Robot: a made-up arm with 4 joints.
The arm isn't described. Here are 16 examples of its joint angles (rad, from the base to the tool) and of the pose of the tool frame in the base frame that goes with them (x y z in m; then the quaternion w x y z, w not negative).
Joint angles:
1: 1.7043 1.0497 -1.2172 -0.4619
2: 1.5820 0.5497 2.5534 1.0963
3: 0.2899 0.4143 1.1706 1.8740
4: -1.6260 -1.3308 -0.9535 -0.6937
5: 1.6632 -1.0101 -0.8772 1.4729
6: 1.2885 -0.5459 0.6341 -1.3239
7: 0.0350 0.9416 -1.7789 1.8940
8: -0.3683 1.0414 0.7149 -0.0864
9: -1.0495 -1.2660 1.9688 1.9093
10: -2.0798 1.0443 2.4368 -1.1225
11: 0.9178 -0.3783 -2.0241 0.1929
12: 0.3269 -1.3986 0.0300 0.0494
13: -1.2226 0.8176 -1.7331 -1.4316
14: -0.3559 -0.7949 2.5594 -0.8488
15: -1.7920 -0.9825 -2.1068 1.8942
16: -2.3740 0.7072 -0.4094 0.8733
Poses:
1: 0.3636 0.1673 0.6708 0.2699 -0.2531 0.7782 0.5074
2: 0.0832 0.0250 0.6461 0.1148 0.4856 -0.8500 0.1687
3: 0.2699 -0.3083 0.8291 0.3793 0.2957 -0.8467 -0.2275
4: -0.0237 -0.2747 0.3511 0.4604 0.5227 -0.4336 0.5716
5: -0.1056 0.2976 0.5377 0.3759 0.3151 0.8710 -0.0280
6: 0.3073 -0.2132 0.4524 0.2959 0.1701 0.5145 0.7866
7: 0.2806 -0.2912 0.3068 0.7235 0.2230 0.2286 -0.6119
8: -0.0378 -0.3680 0.6619 0.9710 -0.1322 -0.0332 -0.1964
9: -0.2807 -0.2941 0.6091 0.3567 0.2651 0.5671 0.6934
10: -0.2574 0.1190 0.4387 0.1528 -0.4945 0.4071 -0.7526
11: 0.1754 0.0070 0.4512 0.2226 -0.3189 -0.8544 -0.3446
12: 0.1362 -0.0906 0.4920 0.2269 0.9283 0.2415 0.1690
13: -0.4363 -0.5199 0.4258 0.2707 0.7761 0.2854 0.4929
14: 0.0020 -0.0068 0.4948 0.7974 0.1369 -0.0947 -0.5800
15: 0.0933 -0.3382 0.7225 0.0887 0.9771 -0.0629 -0.1827
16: -0.4259 -0.1032 0.5506 0.0990 0.1514 -0.3429 -0.9218
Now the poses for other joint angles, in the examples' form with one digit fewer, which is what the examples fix.
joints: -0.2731 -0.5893 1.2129 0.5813
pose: 0.100 -0.310 0.541 0.626 0.422 -0.433 -0.493
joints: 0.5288 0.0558 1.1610 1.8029
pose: 0.349 -0.276 0.751 0.442 0.436 -0.713 -0.325
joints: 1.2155 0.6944 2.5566 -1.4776
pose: 0.129 -0.250 0.365 0.867 -0.356 -0.303 0.174
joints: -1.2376 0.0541 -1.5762 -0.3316
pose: -0.225 -0.369 0.403 0.379 0.880 0.112 0.263
